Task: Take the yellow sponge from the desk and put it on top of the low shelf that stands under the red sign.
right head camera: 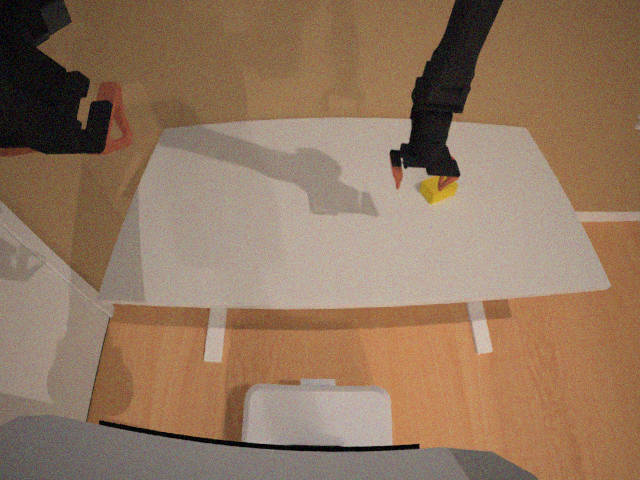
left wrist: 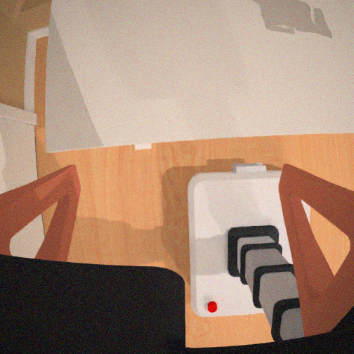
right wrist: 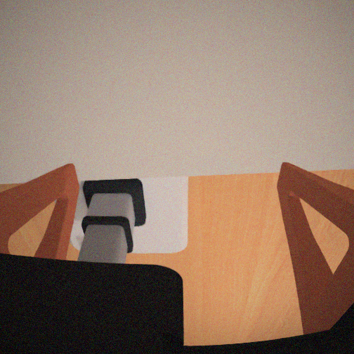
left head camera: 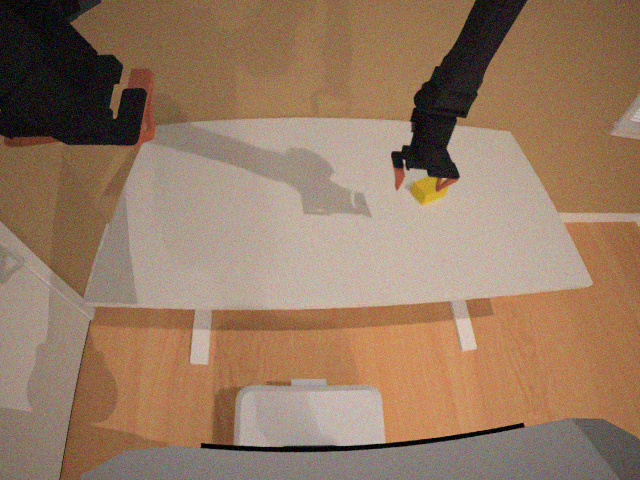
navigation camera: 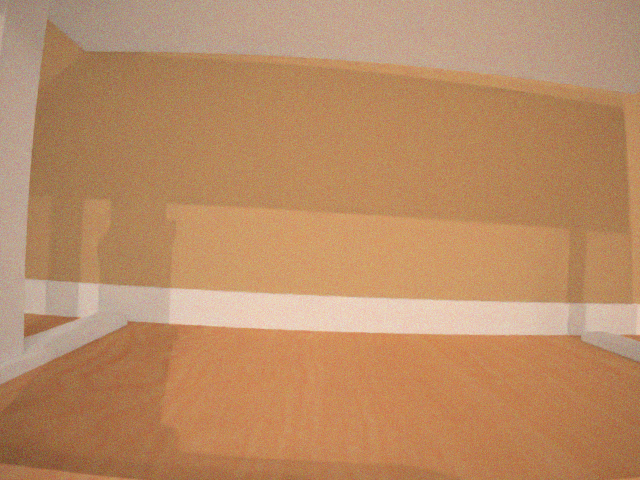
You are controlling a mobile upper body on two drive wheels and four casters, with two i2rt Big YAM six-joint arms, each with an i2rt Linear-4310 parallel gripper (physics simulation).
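Places are measured from the left arm's base along level axes (x right, y ahead, z up), in centimetres.
Where they show: left gripper, between the fingertips: (right head camera: 95,141) (left head camera: 112,133); right gripper, between the fingertips: (right head camera: 418,188) (left head camera: 416,189).
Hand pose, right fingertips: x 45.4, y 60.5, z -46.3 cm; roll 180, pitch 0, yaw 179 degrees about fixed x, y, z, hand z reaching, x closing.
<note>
Each offset is from my right fingertips to the top centre of the thing. "spot": to the spot under its first point. Level surfaces: height alone.
The yellow sponge {dx +14.3, dy +20.1, dz -18.2 cm} (left head camera: 425,191) (right head camera: 435,191) lies on the white desk {dz -22.7 cm} (left head camera: 310,248) (right head camera: 330,248), right of its middle. My right gripper (left head camera: 421,185) (right head camera: 422,183) (right wrist: 177,174) is open above the desk; in the head camera views its right finger overlaps the sponge and its left finger stands left of it. The sponge does not show in the right wrist view, and how high the fingers are is hard to tell. My left gripper (left wrist: 179,175) is open and empty, off the desk's left end in the head camera views. The low shelf and the red sign do not show.
A white cabinet-like block {spot: dx -131.3, dy -26.2, dz -59.5 cm} (left head camera: 31,351) (right head camera: 41,335) stands at the left against the desk's corner. My grey and white base (left head camera: 310,413) (right head camera: 320,413) is in front of the desk. Desk legs (left head camera: 200,335) (right head camera: 215,335) reach out over the wooden floor. A wall (navigation camera: 336,155) stands beyond the desk.
</note>
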